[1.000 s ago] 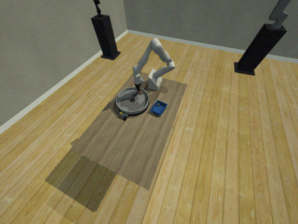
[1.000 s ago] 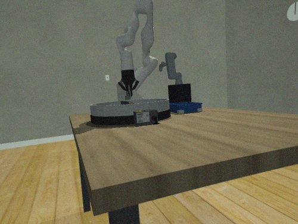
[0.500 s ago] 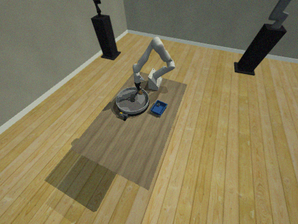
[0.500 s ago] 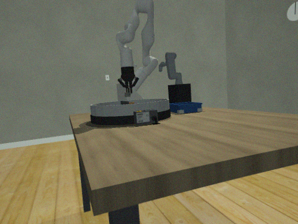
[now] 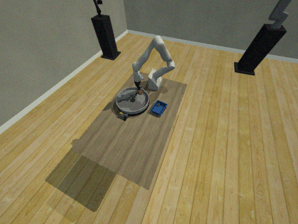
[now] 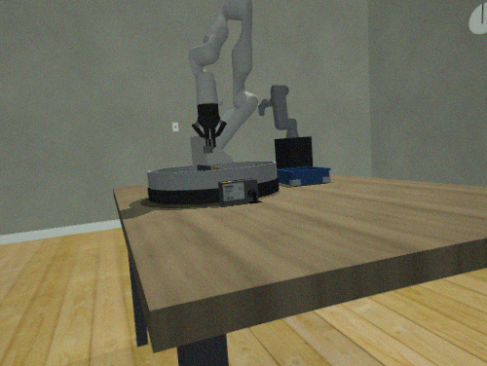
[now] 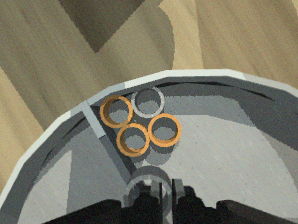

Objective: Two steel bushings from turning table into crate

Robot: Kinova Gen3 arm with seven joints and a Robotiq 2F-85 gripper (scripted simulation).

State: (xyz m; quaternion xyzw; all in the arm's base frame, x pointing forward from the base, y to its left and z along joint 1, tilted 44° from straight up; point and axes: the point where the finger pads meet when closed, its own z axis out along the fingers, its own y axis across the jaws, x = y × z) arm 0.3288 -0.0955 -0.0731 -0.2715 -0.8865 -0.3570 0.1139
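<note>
My gripper is now 10 cm short of the blue crate, 31 cm to the right of it and 14 cm above it. Round my hand: grey turning table 13 cm ahead, 4 cm to the right, 12 cm below.
</note>
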